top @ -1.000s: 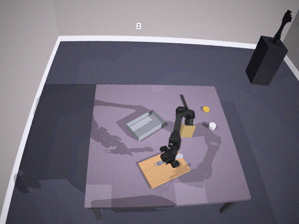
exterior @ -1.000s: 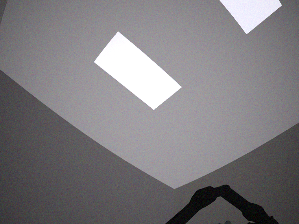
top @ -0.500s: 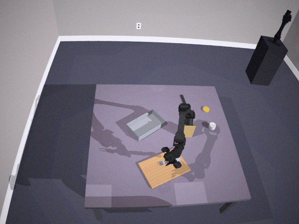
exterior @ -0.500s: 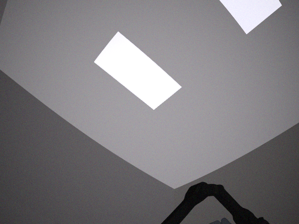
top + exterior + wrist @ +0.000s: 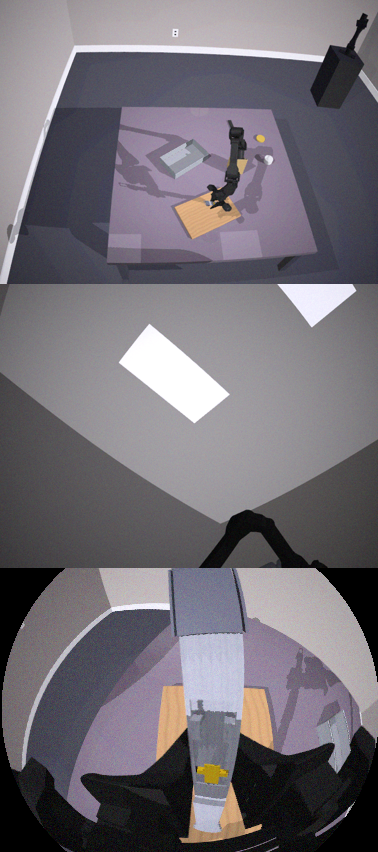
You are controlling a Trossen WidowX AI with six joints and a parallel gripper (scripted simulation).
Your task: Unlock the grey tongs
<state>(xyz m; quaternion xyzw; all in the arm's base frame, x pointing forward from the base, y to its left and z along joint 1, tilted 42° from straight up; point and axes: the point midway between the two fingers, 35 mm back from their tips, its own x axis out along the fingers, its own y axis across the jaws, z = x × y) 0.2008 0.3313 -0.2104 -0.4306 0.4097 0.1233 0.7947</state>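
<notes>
Right now the yellow lock piece is 3 cm behind my gripper tip, 2 cm to the right of it and 2 cm above it. The rest, counted from my gripper tip: white cylinder: 50 cm to the right, 49 cm behind, 15 cm below; then grey roasting tin: 46 cm to the right, 14 cm below, 14 cm ahead; then wooden board: 16 cm below, 6 cm to the right, 2 cm behind.
</notes>
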